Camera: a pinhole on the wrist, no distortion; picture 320 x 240 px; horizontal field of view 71.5 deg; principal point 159.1 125.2 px. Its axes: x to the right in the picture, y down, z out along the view. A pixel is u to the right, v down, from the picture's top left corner.
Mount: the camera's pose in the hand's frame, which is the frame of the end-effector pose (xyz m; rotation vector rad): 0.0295 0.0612 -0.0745 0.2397 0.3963 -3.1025
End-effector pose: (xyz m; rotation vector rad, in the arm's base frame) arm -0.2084 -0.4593 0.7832 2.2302 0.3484 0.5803
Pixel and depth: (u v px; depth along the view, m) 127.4 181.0 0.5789
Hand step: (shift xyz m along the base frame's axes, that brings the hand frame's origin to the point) 0.2423 -0.1288 -0.4286
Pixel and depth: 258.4 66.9 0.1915
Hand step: -0.0139 -0.1453 -0.0404
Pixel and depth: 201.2 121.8 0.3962
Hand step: 0.0590 -0.2097 -0.2262
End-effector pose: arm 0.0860 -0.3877 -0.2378 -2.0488 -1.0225 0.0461
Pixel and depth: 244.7 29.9 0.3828
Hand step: -0.1504 0.0421 -0.3456
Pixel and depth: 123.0 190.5 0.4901
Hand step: -0.2409 0.3357 -0.0933
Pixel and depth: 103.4 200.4 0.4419
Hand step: -0.1957 0.3313 -0.0578
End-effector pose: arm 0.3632 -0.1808 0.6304 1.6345 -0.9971 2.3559
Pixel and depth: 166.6 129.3 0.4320
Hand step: 0.3115 -0.1332 0.0505
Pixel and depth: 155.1 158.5 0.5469
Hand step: 0.4277 -0.1108 0.1231
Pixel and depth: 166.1 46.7 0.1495
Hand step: 0.0316 -0.1045 -0.0162
